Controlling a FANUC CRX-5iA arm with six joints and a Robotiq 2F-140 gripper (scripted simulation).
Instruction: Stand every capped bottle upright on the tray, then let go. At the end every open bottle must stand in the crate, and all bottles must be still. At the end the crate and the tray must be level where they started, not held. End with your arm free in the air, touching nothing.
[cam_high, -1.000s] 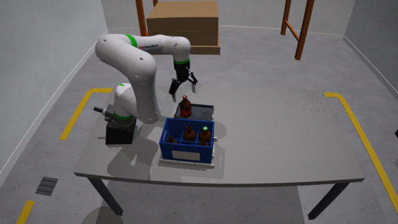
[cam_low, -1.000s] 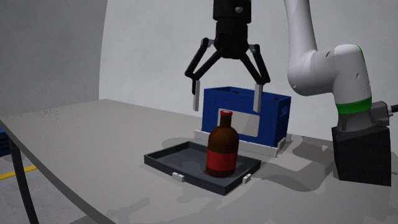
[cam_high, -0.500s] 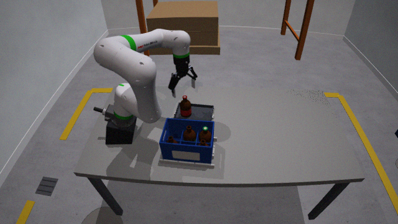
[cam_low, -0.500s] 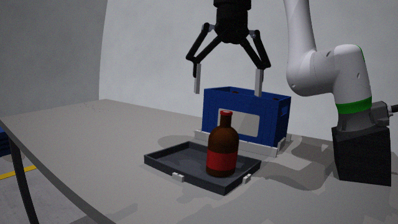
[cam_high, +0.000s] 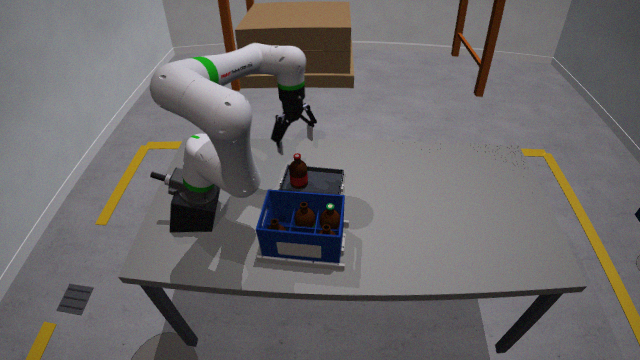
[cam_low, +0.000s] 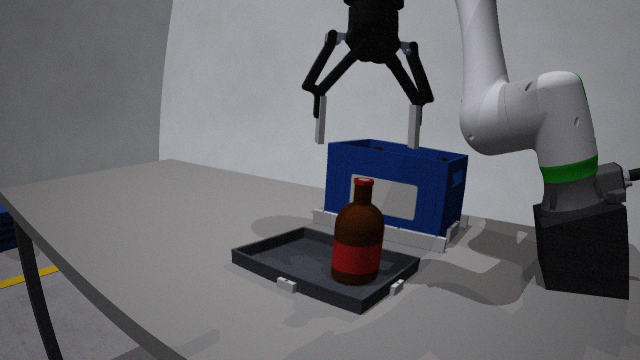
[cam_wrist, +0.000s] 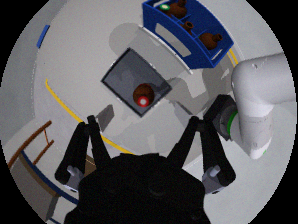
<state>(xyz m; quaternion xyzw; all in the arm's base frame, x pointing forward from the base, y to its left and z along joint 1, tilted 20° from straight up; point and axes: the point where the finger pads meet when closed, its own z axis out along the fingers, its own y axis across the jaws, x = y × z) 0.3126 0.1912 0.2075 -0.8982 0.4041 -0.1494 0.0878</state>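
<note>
Now: hand 26 cm to the left of the glass bottle, 13 cm above it and 6 cm short of it. Also, from my hand: blue crate 31 cm to the right, 14 cm below, 5 cm ahead; tray 21 cm below, 6 cm ahead.
</note>
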